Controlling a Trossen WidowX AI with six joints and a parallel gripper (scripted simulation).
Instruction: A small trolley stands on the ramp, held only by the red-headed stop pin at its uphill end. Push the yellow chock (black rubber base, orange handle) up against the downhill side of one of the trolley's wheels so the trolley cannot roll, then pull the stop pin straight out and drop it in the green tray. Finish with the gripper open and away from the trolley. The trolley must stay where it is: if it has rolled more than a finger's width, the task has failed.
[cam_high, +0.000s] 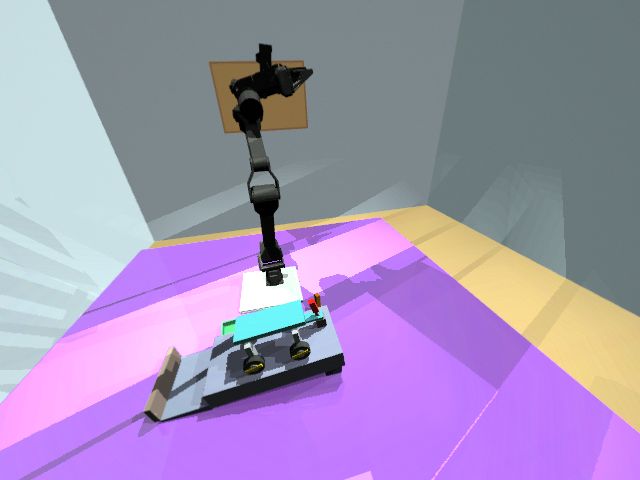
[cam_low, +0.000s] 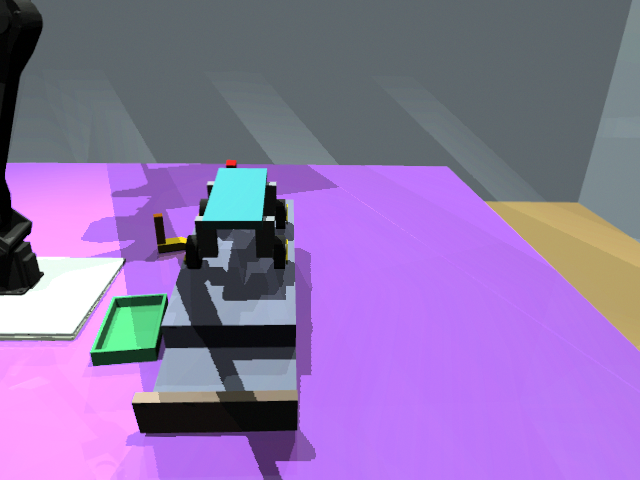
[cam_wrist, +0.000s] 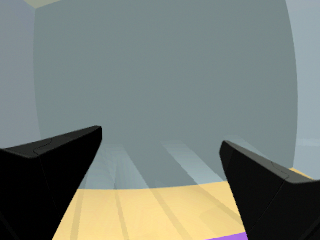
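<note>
The yellow chock is 250 mm ahead of my gripper tip, 50 mm to the right of it and 650 mm below it. From my gripper tip the other things lie so: grey ramp (380 mm ahead, 200 mm to the right, 620 mm below); then trolley (380 mm ahead, 190 mm to the right, 560 mm below); then red-headed stop pin (360 mm ahead, 80 mm to the right, 540 mm below).
</note>
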